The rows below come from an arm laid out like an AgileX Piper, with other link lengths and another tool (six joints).
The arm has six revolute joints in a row. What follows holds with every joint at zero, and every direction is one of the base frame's.
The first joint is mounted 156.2 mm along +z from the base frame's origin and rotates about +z.
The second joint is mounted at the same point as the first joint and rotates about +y.
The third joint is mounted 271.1 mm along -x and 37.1 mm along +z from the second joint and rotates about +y.
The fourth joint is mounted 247.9 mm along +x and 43.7 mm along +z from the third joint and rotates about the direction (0.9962, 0, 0.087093).
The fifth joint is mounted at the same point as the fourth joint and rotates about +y.
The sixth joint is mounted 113.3 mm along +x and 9.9 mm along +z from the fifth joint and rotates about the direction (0.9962, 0, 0.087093).
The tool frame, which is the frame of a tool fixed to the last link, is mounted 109 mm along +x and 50 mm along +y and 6.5 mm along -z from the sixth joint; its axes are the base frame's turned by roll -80.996, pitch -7.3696 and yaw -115.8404 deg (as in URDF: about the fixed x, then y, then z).
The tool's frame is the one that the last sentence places.
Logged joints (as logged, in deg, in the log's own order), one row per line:
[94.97, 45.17, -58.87, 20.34, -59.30, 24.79]
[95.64, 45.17, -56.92, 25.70, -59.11, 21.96]
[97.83, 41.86, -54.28, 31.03, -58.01, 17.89]
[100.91, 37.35, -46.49, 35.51, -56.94, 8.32]
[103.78, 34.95, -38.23, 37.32, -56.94, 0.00]
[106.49, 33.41, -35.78, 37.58, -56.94, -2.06]
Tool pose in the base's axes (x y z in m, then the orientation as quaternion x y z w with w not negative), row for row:
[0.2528, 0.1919, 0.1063, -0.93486, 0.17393, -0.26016, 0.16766]
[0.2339, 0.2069, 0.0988, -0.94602, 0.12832, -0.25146, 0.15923]
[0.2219, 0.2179, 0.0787, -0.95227, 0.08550, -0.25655, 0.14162]
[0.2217, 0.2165, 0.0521, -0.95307, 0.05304, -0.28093, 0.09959]
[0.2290, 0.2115, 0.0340, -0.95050, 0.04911, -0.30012, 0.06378]
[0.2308, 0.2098, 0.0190, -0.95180, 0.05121, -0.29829, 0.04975]
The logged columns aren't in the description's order. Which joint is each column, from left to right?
Columns, left to right: joint 2, joint 5, joint 6, joint 1, joint 3, joint 4.
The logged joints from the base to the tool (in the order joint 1, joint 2, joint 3, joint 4, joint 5, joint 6), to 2 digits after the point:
[20.34, 94.97, -59.30, 24.79, 45.17, -58.87]
[25.70, 95.64, -59.11, 21.96, 45.17, -56.92]
[31.03, 97.83, -58.01, 17.89, 41.86, -54.28]
[35.51, 100.91, -56.94, 8.32, 37.35, -46.49]
[37.32, 103.78, -56.94, 0.00, 34.95, -38.23]
[37.58, 106.49, -56.94, -2.06, 33.41, -35.78]

